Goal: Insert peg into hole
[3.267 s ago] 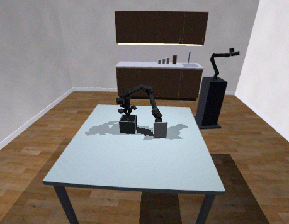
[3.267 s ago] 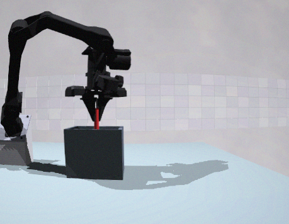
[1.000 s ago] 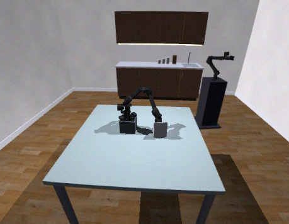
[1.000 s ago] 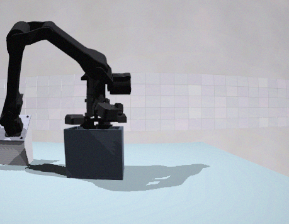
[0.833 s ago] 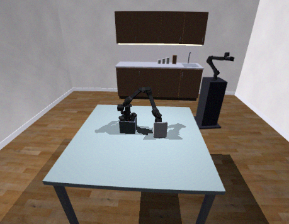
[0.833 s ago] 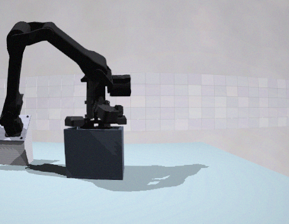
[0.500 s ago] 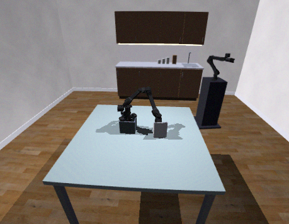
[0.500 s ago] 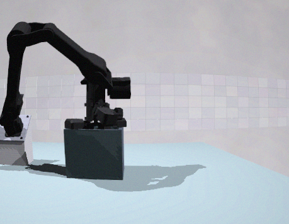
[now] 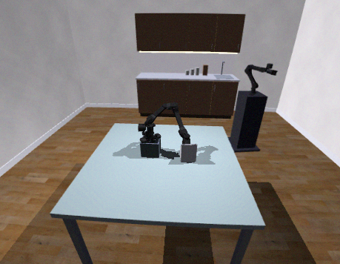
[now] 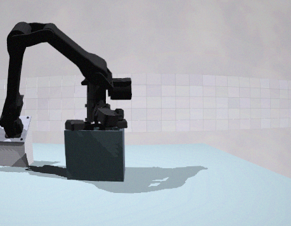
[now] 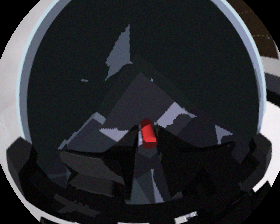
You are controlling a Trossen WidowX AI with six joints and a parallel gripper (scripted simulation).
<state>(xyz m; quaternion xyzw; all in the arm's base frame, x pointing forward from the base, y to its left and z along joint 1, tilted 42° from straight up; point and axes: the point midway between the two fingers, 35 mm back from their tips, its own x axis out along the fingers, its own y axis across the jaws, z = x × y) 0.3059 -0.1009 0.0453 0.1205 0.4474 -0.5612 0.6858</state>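
The red peg is 5 cm below my hand. The rest, counted from my hand: grey plate 5 cm below.
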